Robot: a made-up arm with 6 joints.
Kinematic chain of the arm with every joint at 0, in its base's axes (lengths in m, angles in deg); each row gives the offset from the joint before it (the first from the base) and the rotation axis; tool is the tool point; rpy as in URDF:
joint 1: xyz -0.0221 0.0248 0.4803 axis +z
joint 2: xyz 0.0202 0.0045 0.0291 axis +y
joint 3: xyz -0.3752 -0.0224 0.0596 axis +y
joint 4: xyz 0.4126 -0.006 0.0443 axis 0.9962 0 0.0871
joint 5: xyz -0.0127 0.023 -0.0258 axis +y
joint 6: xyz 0.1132 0.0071 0.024 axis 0.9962 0 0.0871
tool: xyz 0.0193 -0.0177 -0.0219 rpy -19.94 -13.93 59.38
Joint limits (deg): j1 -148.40..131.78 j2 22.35..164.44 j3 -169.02..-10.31 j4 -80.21..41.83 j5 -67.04..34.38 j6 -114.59..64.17
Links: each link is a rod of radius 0.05 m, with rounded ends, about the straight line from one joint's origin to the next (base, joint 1, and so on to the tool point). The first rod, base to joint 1, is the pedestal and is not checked.
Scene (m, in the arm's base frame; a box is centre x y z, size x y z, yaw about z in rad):
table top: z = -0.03
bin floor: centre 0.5 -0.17 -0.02 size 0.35 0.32 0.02 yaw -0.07
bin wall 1: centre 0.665 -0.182 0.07 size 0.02 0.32 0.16 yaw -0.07
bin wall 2: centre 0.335 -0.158 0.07 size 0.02 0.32 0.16 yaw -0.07
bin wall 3: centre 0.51 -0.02 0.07 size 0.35 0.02 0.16 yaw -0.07
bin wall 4: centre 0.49 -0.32 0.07 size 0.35 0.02 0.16 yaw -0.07
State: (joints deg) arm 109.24 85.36 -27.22 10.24 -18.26 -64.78
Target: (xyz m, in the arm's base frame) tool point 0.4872 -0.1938 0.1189
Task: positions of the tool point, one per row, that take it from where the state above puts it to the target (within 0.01 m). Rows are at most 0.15 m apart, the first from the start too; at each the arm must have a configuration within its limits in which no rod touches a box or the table.
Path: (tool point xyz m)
1: -0.0286 0.4454 0.4844
2: 0.0800 0.4565 0.4667
3: 0.1929 0.4376 0.4461
4: 0.3013 0.3872 0.4226
5: 0.3958 0.3066 0.3963
6: 0.4678 0.2004 0.3675
7: 0.5099 0.0753 0.3364
8: 0.5171 -0.0595 0.3031
9: 0.4872 -0.1938 0.2680
10: 0.4929 -0.1958 0.1952
11: 0.4872 -0.1938 0.1189

